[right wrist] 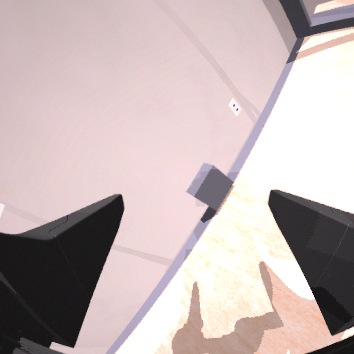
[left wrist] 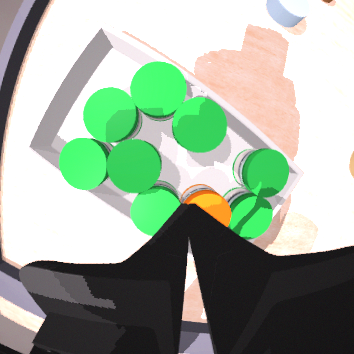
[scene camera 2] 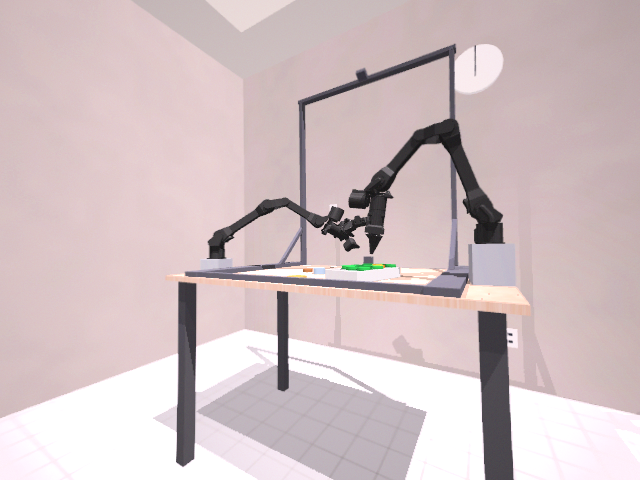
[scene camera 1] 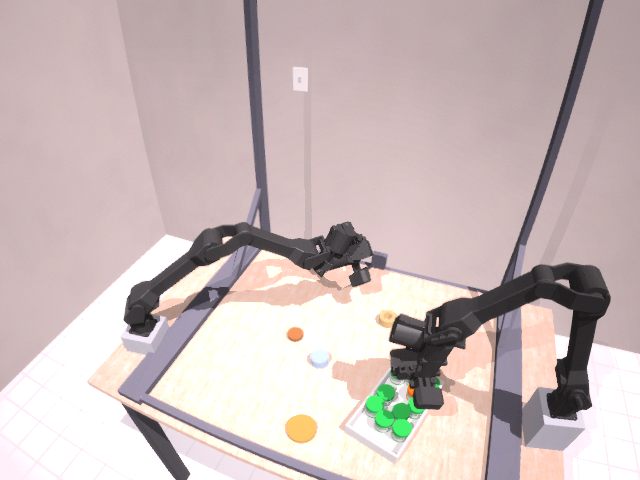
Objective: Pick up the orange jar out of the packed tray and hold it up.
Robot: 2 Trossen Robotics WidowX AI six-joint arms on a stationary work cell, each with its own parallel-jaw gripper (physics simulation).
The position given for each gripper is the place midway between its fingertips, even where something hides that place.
In view: the left gripper (scene camera 1: 411, 387), the right gripper (scene camera 1: 367, 251) and an orange jar (left wrist: 203, 195).
The left gripper is seen too in the left wrist view (left wrist: 187, 209) and in scene camera 2 (scene camera 2: 371, 254). The right gripper shows as well in the right wrist view (right wrist: 196, 199). The right wrist view does not show the orange jar: it is out of frame.
